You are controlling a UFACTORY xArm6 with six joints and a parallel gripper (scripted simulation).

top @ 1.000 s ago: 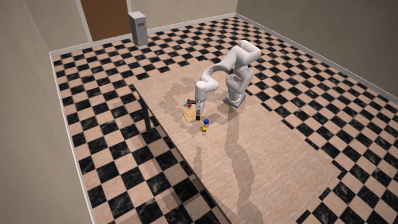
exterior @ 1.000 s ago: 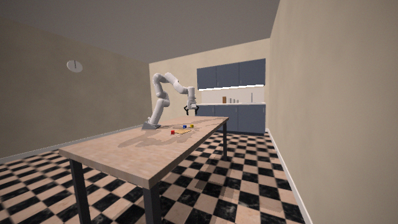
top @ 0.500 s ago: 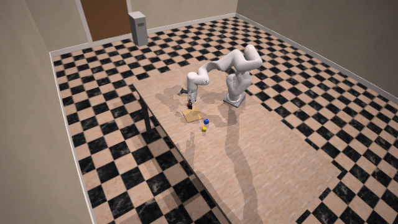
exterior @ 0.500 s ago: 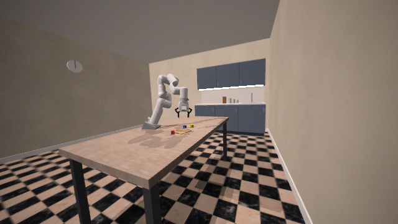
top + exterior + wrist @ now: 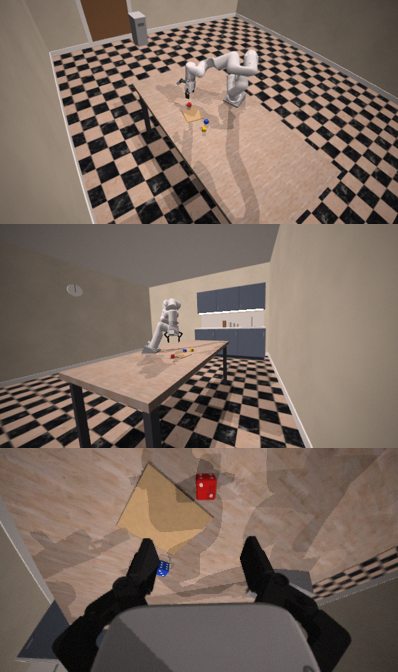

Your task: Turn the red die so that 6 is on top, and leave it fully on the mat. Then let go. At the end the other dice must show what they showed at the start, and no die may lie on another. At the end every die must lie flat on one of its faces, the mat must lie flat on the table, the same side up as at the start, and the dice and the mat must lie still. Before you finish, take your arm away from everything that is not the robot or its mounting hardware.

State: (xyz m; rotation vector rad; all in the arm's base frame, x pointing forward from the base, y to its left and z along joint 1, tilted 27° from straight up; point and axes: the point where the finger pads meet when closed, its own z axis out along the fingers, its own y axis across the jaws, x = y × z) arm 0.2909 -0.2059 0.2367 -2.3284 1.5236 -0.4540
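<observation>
My hand is 14 cm above the red die, 2 cm to the left of it and 1 cm past it. From my hand the other things lie so: tan mat 15 cm below, 8 cm to the left, 3 cm ahead; yellow die 27 cm to the left, 14 cm below, 7 cm ahead; blue die 22 cm to the left, 14 cm below, 1 cm ahead.
</observation>
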